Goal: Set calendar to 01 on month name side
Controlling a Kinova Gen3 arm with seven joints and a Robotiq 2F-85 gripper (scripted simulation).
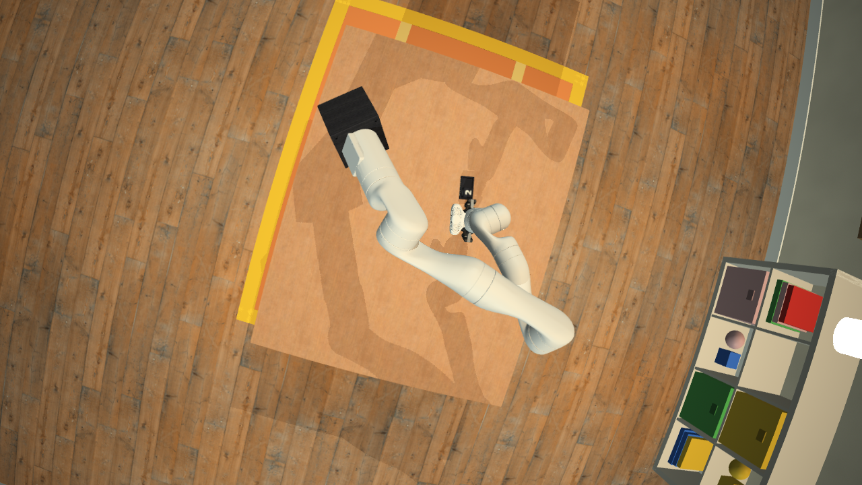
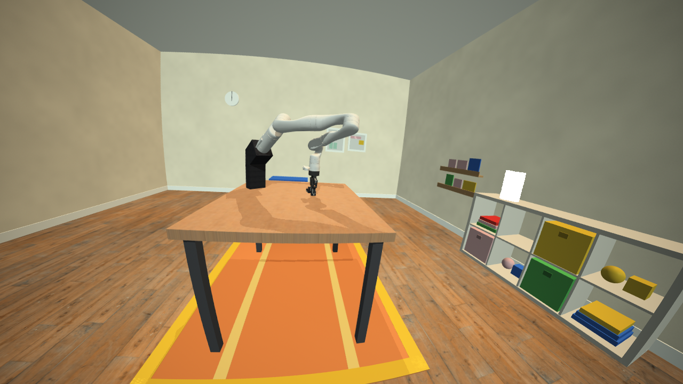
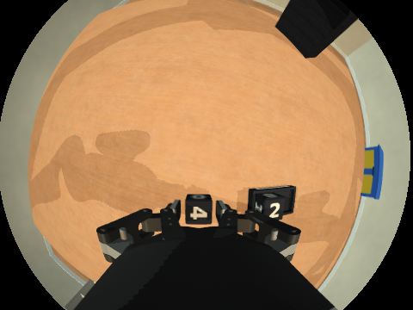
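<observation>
Right now my hand is 9 cm to the right of the black digit cube, 2 cm short of it and 1 cm above it. From my hand the other things lie so: black calendar tray 11 cm to the left, 3 cm below, 2 cm ahead.
</observation>
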